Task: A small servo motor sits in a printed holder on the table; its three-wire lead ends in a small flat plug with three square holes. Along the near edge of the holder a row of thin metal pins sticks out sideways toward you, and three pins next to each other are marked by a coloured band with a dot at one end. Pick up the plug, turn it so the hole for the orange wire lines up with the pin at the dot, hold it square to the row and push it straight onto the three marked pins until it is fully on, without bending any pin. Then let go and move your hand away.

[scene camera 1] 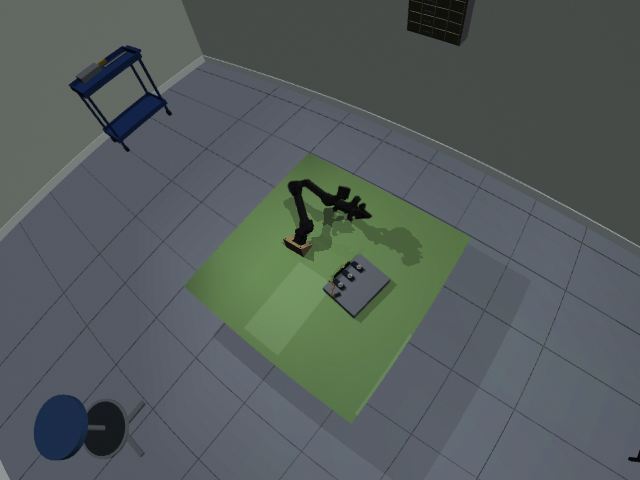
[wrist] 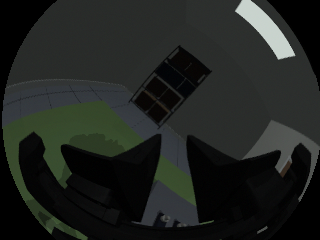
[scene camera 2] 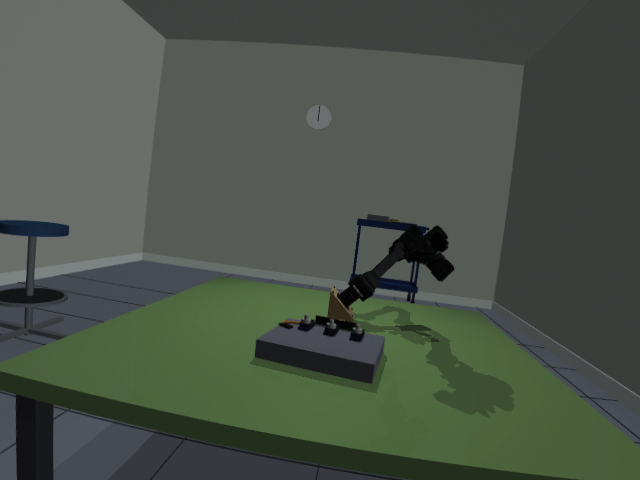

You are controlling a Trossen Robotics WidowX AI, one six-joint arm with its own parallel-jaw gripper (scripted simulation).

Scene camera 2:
my gripper: 435, 255
grey holder: 334, 355
